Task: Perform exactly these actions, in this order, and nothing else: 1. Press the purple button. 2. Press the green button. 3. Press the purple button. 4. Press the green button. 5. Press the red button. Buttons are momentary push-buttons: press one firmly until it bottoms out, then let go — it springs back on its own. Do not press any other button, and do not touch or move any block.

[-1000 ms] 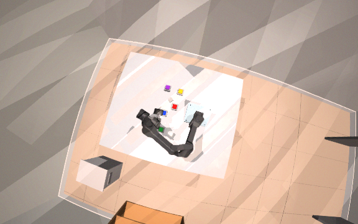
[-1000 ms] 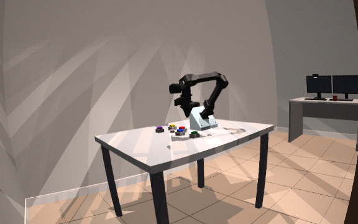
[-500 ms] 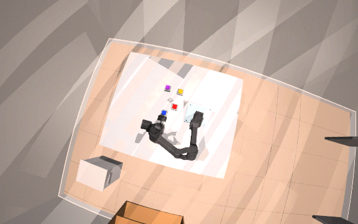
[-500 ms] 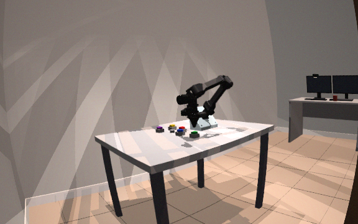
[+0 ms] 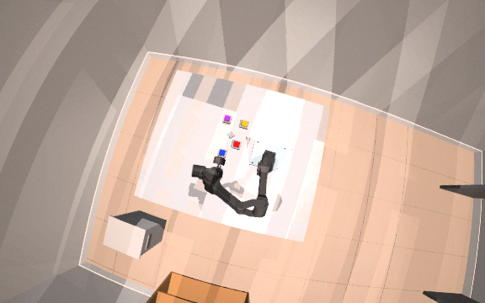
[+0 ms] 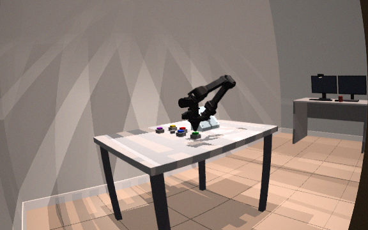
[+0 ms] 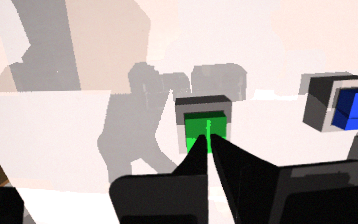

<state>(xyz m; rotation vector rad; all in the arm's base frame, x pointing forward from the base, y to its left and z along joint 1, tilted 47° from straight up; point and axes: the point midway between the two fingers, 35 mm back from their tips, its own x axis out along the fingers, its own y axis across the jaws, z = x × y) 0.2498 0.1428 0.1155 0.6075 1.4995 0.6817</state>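
My gripper tip is now 5 cm short of the purple button, 35 cm to the left of it and 1 cm above it. From my gripper tip the other things lie so: red button (5 cm behind, 21 cm to the right, 1 cm below); then green button (1 cm below); then blue button (1 cm ahead, 13 cm to the right, 1 cm below).
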